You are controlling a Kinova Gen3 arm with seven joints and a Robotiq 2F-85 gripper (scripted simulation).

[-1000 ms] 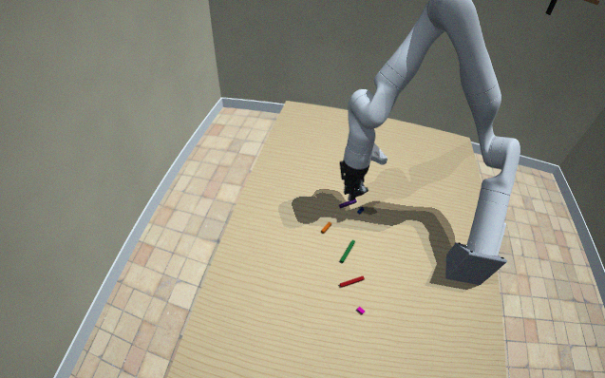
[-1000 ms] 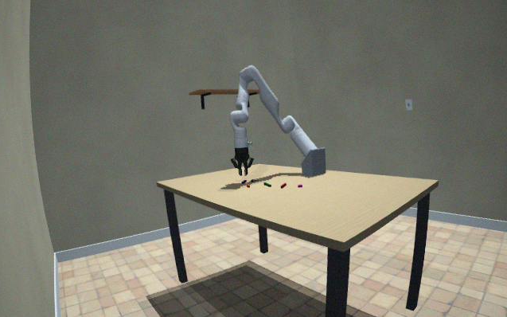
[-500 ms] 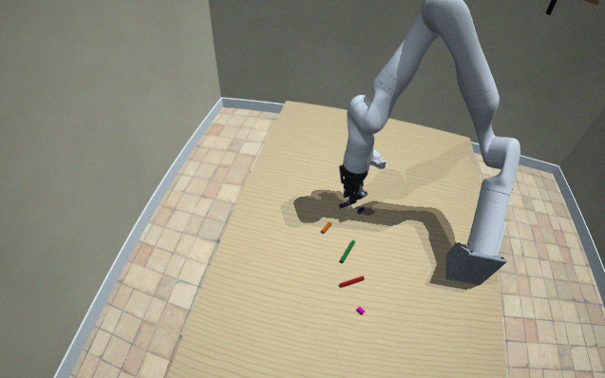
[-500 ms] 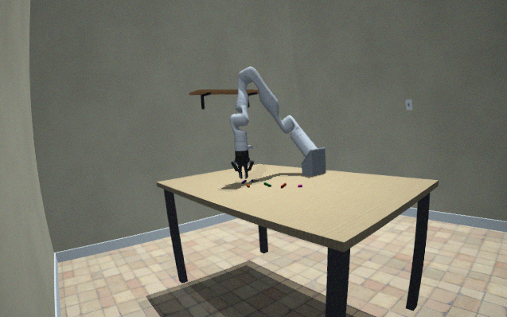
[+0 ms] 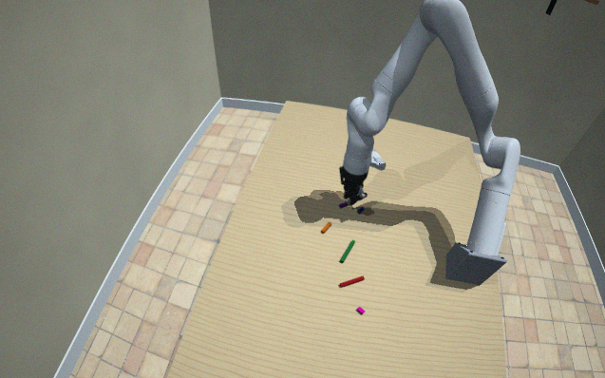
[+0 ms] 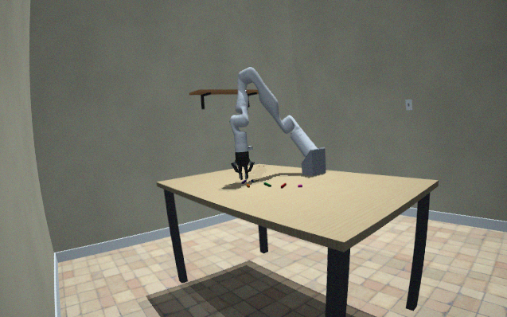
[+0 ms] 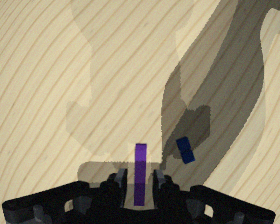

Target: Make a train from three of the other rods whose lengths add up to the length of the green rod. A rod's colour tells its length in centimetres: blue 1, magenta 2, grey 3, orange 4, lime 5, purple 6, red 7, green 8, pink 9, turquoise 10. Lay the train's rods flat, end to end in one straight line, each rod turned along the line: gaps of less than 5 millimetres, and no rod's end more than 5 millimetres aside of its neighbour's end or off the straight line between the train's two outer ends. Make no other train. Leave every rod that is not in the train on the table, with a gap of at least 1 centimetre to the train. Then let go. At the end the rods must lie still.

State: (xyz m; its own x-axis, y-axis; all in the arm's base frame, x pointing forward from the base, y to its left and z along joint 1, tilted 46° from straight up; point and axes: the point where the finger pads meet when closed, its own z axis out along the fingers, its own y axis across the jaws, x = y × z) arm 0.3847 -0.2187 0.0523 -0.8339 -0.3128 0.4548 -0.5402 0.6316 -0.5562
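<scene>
Now: the purple rod 30 mm below my hand. From my hand the other things lie so: green rod: 170 mm to the left, 30 mm below, 10 mm behind; then orange rod: 100 mm to the left, 60 mm ahead, 30 mm below; then red rod: 270 mm to the left, 40 mm behind, 30 mm below.
</scene>
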